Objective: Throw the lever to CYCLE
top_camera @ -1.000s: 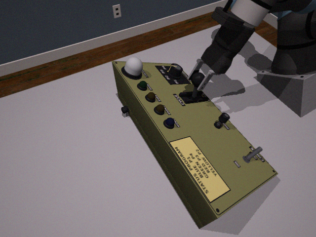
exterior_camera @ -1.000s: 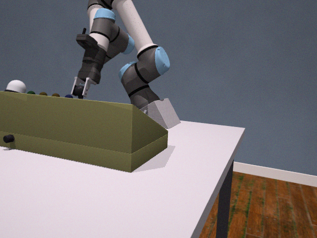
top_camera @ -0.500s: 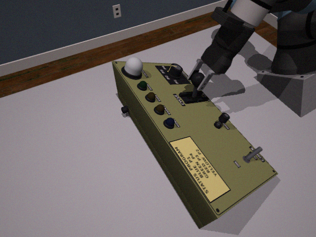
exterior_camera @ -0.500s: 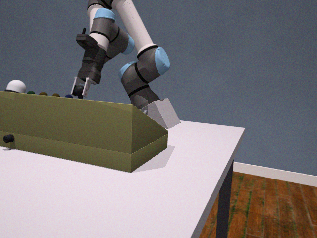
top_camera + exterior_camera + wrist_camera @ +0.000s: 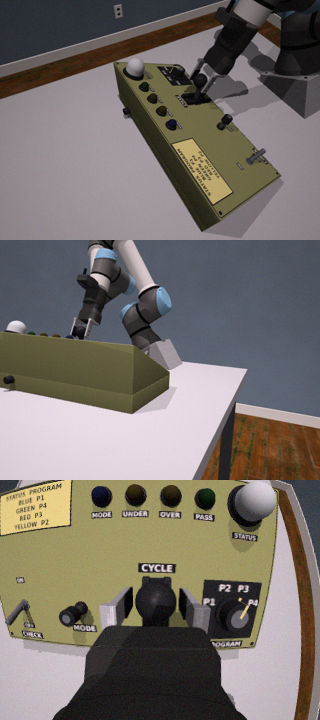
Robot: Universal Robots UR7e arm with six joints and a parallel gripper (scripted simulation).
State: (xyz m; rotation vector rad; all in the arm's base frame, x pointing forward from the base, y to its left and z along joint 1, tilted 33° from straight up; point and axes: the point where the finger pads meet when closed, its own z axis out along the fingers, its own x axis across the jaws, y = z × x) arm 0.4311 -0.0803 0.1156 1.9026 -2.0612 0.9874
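Now: the lever 4 cm below my hand. Round my hand: metal toggle (3 cm ahead, 24 cm to the left, 7 cm below); rotary selector (2 cm behind, 12 cm to the right, 6 cm below); olive console (4 cm ahead, 5 cm to the left, 8 cm below).
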